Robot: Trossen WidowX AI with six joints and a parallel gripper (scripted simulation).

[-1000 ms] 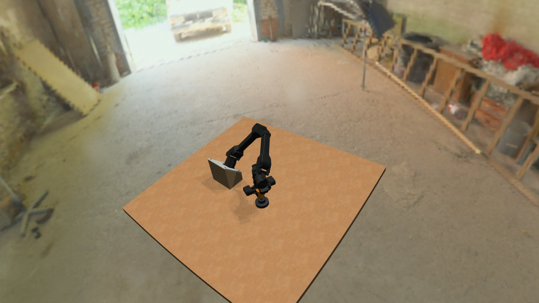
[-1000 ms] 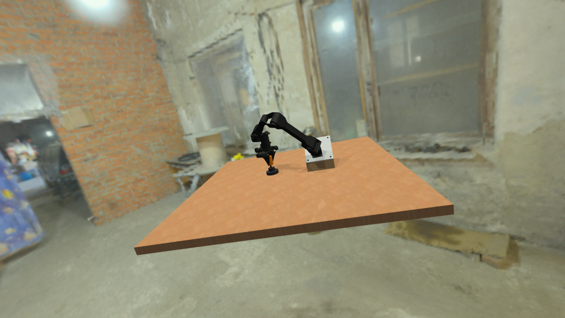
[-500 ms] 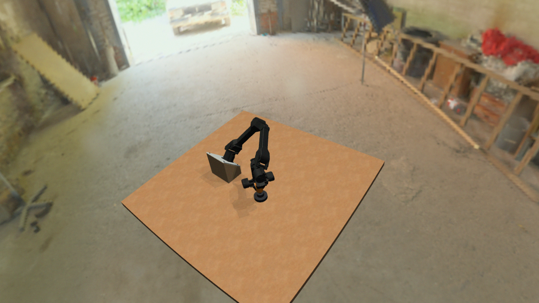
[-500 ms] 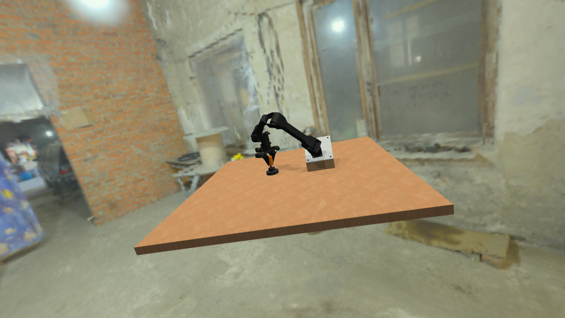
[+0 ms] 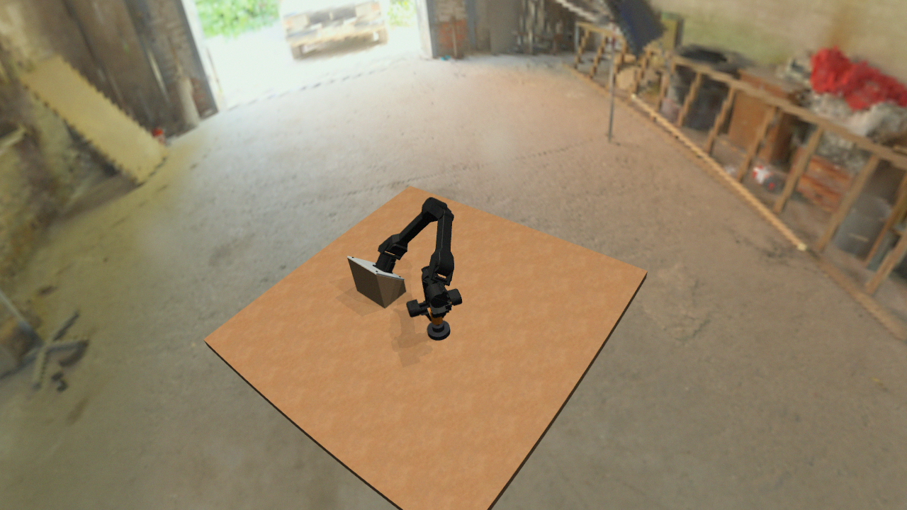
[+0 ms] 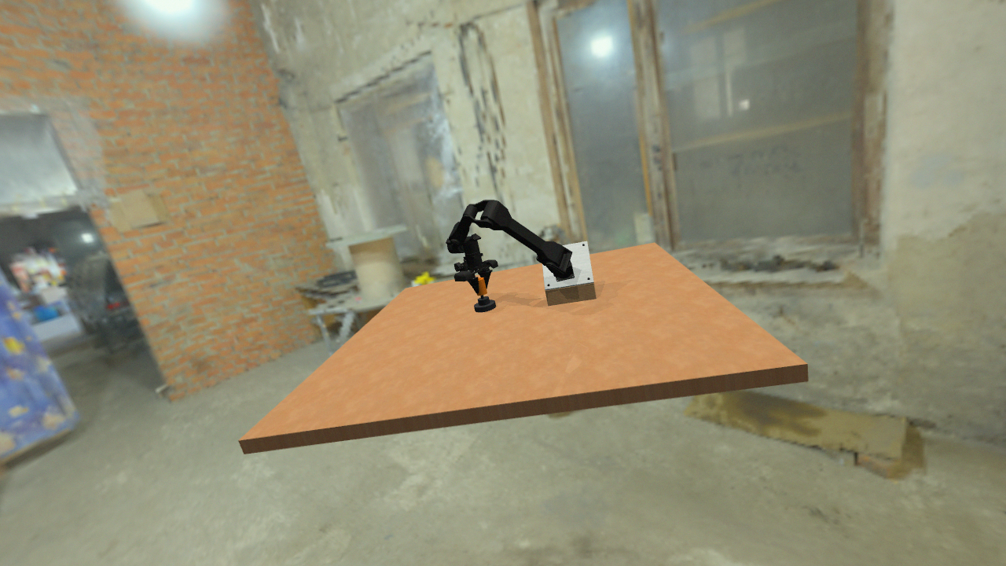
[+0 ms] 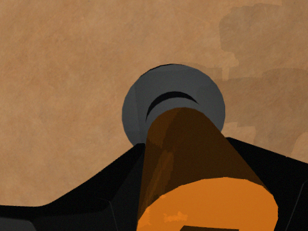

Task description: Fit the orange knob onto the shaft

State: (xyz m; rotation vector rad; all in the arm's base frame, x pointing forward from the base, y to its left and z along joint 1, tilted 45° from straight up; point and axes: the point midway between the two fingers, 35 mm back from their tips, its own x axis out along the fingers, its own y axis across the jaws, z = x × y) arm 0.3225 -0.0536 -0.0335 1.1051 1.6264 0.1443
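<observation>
Right now my gripper tip is 20 mm below the orange knob. Also, from my gripper tip: pedestal: 40 mm below.
</observation>
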